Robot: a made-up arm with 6 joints.
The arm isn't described. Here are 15 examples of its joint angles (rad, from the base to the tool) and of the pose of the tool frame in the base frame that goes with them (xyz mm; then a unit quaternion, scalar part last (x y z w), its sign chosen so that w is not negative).
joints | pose
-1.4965 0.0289 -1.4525 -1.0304 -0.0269 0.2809 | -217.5 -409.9 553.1 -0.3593 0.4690 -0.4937 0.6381
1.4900 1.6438 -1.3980 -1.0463 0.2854 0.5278 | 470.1 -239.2 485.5 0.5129 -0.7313 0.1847 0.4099
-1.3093 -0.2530 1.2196 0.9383 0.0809 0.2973 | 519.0 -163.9 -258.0 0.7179 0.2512 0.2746 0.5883
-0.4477 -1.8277 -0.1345 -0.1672 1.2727 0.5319 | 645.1 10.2 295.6 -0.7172 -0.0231 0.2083 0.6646
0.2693 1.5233 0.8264 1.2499 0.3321 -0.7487 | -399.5 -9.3 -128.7 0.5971 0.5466 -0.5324 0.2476
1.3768 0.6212 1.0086 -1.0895 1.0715 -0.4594 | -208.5 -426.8 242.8 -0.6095 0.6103 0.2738 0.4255
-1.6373 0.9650 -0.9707 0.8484 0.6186 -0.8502 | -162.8 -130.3 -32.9 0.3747 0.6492 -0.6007 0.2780
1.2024 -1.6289 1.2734 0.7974 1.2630 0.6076 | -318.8 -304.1 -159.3 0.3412 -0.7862 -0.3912 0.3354
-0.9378 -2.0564 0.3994 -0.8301 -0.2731 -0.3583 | 833.2 117.9 167.9 -0.6871 0.0616 0.6776 0.2547
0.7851 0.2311 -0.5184 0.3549 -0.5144 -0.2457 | 59.4 -789.1 296.6 -0.2245 0.7748 -0.1214 0.5784
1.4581 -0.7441 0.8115 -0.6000 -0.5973 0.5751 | -631.7 -484.5 -44.7 -0.5387 -0.7406 -0.2535 0.3114
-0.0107 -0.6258 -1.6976 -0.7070 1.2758 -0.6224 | 247.2 -86.1 295.2 0.8435 0.3645 0.2202 0.3273
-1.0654 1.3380 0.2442 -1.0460 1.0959 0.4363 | -55.1 -134.6 -248.1 0.1418 0.2671 -0.5875 0.7506
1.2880 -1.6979 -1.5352 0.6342 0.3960 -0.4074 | 378.8 160.4 120.3 -0.5432 0.0642 0.4816 0.6847
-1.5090 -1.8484 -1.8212 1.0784 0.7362 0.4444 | -162.9 -115.7 462.8 -0.2293 -0.6758 -0.3719 0.5936
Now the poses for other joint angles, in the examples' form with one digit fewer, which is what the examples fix.
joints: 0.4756 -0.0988 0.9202 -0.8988 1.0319 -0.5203
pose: -21 -358 -119 -0.557 0.377 0.269 0.689
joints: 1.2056 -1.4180 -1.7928 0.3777 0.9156 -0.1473
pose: 292 122 298 -0.719 -0.146 0.203 0.649
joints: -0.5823 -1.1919 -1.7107 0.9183 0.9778 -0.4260
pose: 110 -16 532 -0.498 -0.170 -0.747 0.406
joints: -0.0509 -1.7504 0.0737 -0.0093 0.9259 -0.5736
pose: 538 71 -22 -0.819 -0.089 0.345 0.450
